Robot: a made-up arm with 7 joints.
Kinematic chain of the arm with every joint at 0, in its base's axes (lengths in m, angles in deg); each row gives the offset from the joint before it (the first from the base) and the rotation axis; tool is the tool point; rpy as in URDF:
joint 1: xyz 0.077 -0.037 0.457 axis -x
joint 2: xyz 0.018 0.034 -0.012 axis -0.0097 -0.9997 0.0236
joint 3: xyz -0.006 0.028 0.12 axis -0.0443 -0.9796 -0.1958
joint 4: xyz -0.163 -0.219 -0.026 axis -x
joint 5: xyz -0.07 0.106 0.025 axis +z
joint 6: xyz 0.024 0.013 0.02 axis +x
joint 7: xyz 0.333 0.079 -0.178 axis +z
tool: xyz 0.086 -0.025 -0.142 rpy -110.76 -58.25 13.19
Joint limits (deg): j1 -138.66..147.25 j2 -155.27..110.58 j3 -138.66..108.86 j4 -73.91..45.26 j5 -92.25..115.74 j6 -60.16..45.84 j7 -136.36..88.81
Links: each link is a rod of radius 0.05 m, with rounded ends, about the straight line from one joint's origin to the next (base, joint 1, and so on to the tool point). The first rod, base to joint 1, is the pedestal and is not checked.
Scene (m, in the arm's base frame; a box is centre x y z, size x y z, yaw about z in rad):
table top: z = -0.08
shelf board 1: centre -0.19 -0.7 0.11 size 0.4 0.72 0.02 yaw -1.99
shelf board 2: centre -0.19 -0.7 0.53 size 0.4 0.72 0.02 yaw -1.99
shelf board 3: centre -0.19 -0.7 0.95 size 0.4 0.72 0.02 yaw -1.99
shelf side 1: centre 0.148 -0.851 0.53 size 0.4 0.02 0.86 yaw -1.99
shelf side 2: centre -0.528 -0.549 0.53 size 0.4 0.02 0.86 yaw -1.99
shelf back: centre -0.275 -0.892 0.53 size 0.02 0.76 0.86 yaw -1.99
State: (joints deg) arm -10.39 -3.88 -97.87 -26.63 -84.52 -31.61 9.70
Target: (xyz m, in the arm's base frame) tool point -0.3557 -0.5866 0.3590
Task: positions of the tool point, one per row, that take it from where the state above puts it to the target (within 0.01 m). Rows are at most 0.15 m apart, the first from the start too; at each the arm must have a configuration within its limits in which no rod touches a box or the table.
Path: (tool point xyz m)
1: -0.1729 -0.5109 0.6833
2: -0.1467 -0.4429 0.6853
3: -0.1117 -0.3637 0.7008
4: -0.2088 -0.3339 0.6039
5: -0.2498 -0.3127 0.4815
6: -0.2315 -0.3078 0.3590
7: -0.2527 -0.4008 0.3553
8: -0.2781 -0.4801 0.3538
9: -0.3118 -0.5428 0.3550
10: -0.3557 -0.5865 0.3589

